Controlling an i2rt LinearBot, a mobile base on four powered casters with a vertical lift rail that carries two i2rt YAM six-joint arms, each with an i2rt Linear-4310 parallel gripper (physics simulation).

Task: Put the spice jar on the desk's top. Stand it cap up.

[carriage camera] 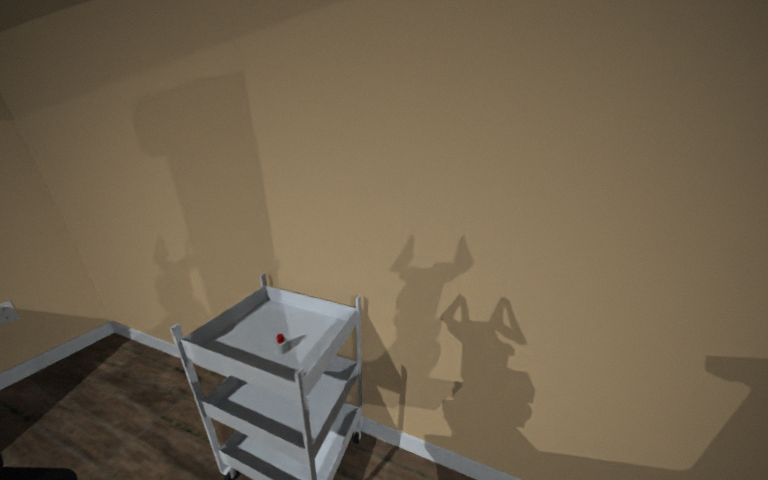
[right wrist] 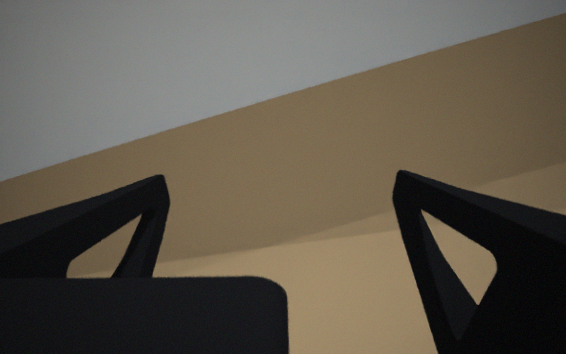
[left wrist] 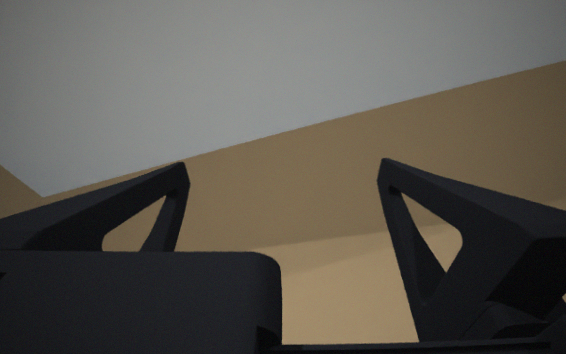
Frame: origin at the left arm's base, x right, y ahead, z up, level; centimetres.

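Seen in the pictures: left gripper, fingertip midpoint: point(left wrist: 282, 171); right gripper, fingertip midpoint: point(right wrist: 281, 185).
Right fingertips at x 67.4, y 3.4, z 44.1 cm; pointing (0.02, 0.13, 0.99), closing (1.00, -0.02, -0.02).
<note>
A point is followed by its place in that frame.
A small spice jar point(carriage camera: 281, 343) @(x 0.0, y 50.8, z -17.1 cm) with a red cap and a pale body stands cap up on the top tray of a white cart, near the tray's near side, in the carriage camera. My left gripper point(left wrist: 282, 171) @(x 0.6, y 3.2, z 43.8 cm) is open, its fingers wide apart with wall and ceiling behind them. My right gripper point(right wrist: 281, 185) @(x 67.4, y 3.4, z 44.1 cm) is open in the same way, with wall behind the gap. Both are away from the jar, which does not show in either wrist view. The desk does not show in these views.
The white three-tier cart point(carriage camera: 305, 418) @(x 12.6, y 34.0, z -25.2 cm) stands on casters near the tan wall point(carriage camera: 509, 169) @(x 63.1, y 57.0, z 37.0 cm), left of the picture's middle. Its top tray has raised walls, and posts rise at its corners. A white baseboard point(carriage camera: 56, 353) @(x -168.8, y 102.3, z -81.9 cm) runs to a room corner at the left. A dark part shows at bottom left.
</note>
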